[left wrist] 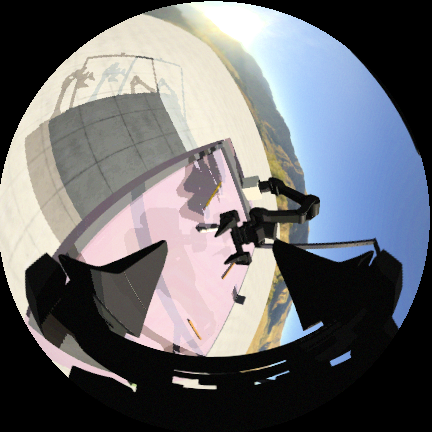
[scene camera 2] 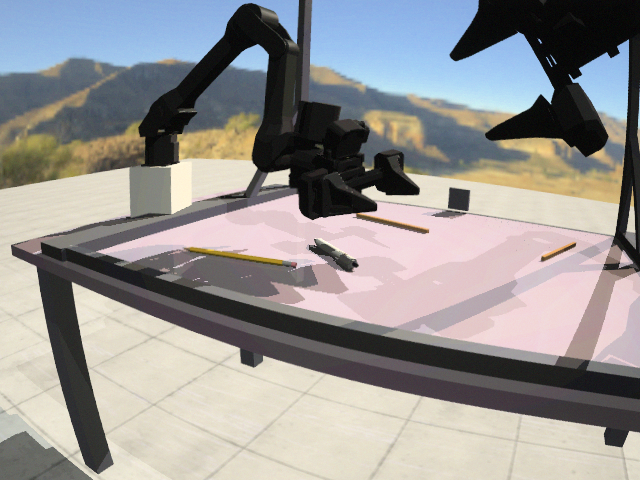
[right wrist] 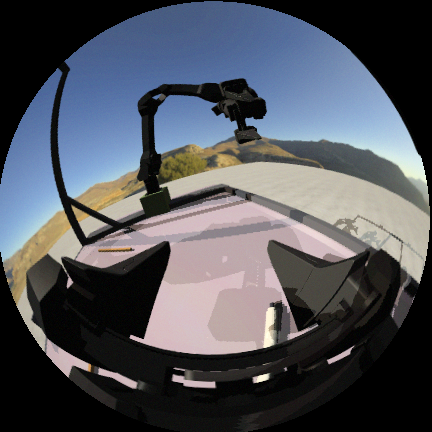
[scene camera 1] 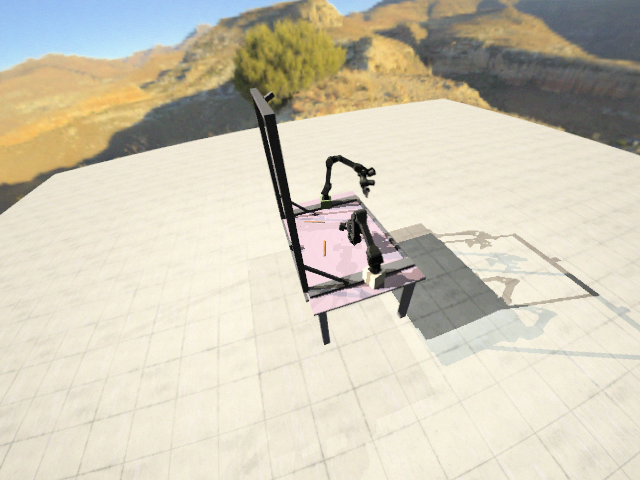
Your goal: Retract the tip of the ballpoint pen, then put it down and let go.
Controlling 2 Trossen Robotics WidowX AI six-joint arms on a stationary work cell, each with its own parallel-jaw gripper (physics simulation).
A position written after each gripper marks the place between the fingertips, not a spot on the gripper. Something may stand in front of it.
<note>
The left gripper [scene camera 2: 469, 95] is open and holds nothing. Further things: the right gripper [scene camera 2: 399, 199], a white base block [scene camera 2: 156, 189] and a black gantry frame [scene camera 2: 304, 21].
The left gripper is seen too in the left wrist view [left wrist: 221, 246] and in the right wrist view [right wrist: 257, 120]. The right gripper also shows in the left wrist view [left wrist: 219, 250] and in the right wrist view [right wrist: 219, 246].
</note>
